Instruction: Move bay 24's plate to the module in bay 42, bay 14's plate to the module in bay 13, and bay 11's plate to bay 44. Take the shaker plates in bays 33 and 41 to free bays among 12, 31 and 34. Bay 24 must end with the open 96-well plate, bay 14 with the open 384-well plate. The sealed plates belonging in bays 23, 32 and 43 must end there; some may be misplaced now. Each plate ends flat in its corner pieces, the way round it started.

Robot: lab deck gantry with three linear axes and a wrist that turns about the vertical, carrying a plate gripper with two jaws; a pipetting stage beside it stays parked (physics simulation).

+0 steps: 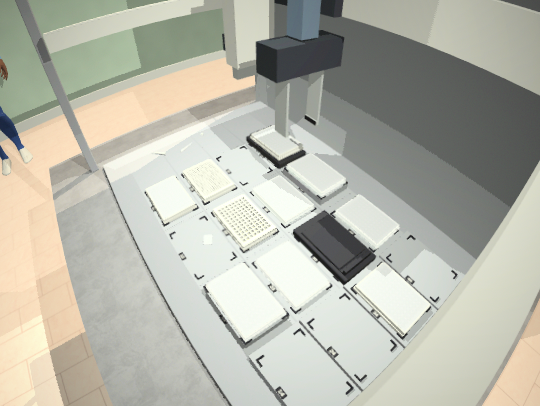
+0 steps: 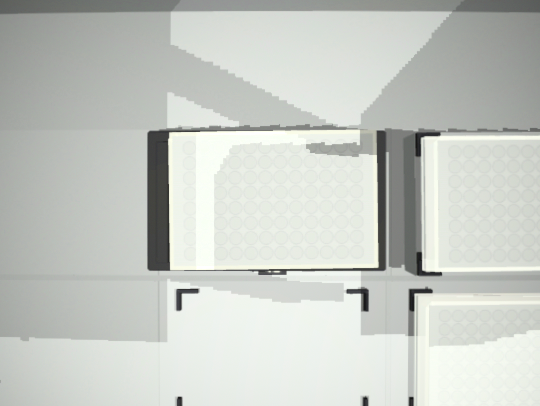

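Note:
My gripper is open and empty, high over the bay 41 shaker, which carries a pale sealed plate. The black shaker in bay 33 is bare. Pale closed plates stand in bay 34, bay 43, bay 42, bay 32, bay 23, bay 13 and bay 11. The open 384-well plate is in bay 21. The open 96-well plate is in bay 22.
Bay 31, bay 12, bay 44, bay 24 and bay 14 hold no plate between their corner pieces. A grey post stands at the left; a pale frame beam crosses the lower right.

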